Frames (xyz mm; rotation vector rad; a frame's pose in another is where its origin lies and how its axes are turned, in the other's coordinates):
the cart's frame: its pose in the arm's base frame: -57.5 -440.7 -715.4 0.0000 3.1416 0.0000
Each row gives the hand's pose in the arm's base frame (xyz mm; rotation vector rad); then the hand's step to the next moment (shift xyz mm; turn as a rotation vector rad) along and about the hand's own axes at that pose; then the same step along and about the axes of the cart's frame.
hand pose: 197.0 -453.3 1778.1 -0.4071 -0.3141 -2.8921
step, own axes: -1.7 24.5 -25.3 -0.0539 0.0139 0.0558
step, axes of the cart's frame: -0.9 -29.1 19.8 -0.0678 0.0091 -0.0392
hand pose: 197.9 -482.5 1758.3 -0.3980 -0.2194 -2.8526
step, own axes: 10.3 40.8 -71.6 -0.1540 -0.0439 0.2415
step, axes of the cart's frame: 16.5 -54.4 60.5 -0.1917 0.1209 -0.1806
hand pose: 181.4 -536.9 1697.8 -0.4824 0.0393 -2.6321
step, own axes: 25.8 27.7 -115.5 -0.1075 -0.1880 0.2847
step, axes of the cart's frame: 48.9 -42.4 102.9 -0.1049 0.2312 -0.2520
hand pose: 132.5 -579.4 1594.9 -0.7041 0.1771 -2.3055
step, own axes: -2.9 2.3 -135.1 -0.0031 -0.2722 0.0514
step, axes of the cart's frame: 69.1 -9.3 115.8 0.1326 0.2070 -0.1278
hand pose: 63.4 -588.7 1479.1 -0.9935 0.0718 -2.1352
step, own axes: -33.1 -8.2 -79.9 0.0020 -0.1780 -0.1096
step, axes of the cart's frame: 45.6 7.7 73.6 0.1848 0.0967 0.0134
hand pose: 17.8 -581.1 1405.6 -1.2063 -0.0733 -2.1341
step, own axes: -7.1 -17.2 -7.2 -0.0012 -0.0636 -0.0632
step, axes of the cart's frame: 12.9 14.4 5.0 0.0832 0.0269 0.0200
